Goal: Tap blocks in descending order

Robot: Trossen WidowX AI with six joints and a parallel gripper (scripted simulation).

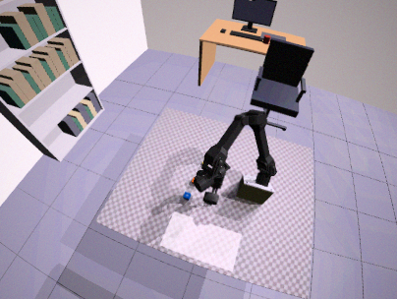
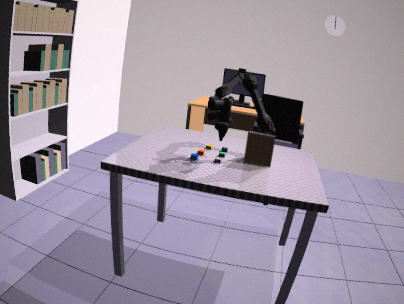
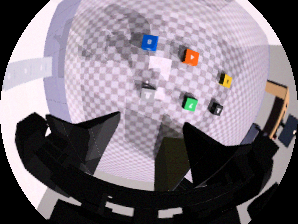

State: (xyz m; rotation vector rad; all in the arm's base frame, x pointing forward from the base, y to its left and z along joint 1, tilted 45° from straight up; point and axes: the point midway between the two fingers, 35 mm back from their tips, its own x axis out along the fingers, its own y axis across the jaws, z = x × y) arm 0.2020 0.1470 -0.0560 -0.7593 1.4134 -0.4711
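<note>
My gripper tip is 3 cm short of the black block, 20 cm to the left of it and 11 cm above it. Also, from my gripper tip: blue block (12 cm ahead, 5 cm to the left, 11 cm below); then green block (1 cm ahead, 10 cm to the right, 11 cm below); then orange block (12 cm ahead, 6 cm to the right, 11 cm below).
</note>
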